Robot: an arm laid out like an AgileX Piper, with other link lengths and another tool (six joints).
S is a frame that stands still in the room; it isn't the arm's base.
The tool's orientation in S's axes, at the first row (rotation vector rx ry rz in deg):
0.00, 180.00, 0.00
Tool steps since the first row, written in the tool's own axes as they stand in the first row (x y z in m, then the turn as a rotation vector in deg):
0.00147, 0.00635, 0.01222, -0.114, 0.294, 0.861
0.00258, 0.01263, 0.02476, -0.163, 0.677, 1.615
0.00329, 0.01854, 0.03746, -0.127, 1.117, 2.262
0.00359, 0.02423, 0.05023, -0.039, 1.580, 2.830
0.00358, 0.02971, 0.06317, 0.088, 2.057, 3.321
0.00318, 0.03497, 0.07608, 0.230, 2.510, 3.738
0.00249, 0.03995, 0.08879, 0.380, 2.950, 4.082
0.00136, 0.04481, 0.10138, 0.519, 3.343, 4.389
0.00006, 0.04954, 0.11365, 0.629, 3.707, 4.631
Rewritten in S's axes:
-0.00147, 0.00635, -0.01222, 0.114, 0.294, -0.861
-0.00258, 0.01263, -0.02476, 0.163, 0.677, -1.615
-0.00329, 0.01854, -0.03746, 0.127, 1.117, -2.262
-0.00359, 0.02423, -0.05023, 0.039, 1.580, -2.830
-0.00358, 0.02971, -0.06317, -0.088, 2.057, -3.321
-0.00318, 0.03497, -0.07608, -0.230, 2.510, -3.738
-0.00249, 0.03995, -0.08879, -0.380, 2.950, -4.082
-0.00136, 0.04481, -0.10138, -0.519, 3.343, -4.389
-0.00006, 0.04954, -0.11365, -0.629, 3.707, -4.631

